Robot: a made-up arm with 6 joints.
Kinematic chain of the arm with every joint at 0, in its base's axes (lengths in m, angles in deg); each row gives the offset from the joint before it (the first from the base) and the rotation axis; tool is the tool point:
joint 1: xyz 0 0 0.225 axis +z
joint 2: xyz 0 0 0 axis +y
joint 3: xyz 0 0 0.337 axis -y
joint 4: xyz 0 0 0 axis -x
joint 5: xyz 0.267 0 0 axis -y
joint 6: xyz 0 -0.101 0 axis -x
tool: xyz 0 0 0
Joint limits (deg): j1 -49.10..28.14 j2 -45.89..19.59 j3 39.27..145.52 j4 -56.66..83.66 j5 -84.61..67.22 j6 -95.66..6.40
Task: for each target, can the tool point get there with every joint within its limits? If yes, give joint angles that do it. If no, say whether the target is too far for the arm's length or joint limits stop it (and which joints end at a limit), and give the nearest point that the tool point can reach.
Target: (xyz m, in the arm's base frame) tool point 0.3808 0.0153 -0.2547
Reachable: no: joint limits stop it (at a limit: joint 2, joint 3, joint 4) | nearest point 0.3964 0.0159 0.5530 | short by 0.808 m
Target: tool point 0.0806 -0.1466 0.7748
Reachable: yes | joints -24.11 -4.51 49.72 -2.69 -38.81 -34.77
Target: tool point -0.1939 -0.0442 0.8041
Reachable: yes | joints -17.67 -15.53 92.50 -0.89 -39.52 -57.31
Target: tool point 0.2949 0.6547 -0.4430
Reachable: no: too far | nearest point -0.3252 0.3584 0.3083 | short by 1.018 m
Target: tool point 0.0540 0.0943 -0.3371
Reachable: no: joint limits stop it (at a limit: joint 1, joint 2, joint 3, joint 4) | nearest point -0.3252 0.3584 0.3083 | short by 0.794 m
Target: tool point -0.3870 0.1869 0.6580
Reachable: yes | joints -37.79 -37.87 94.14 27.66 9.22 -76.49
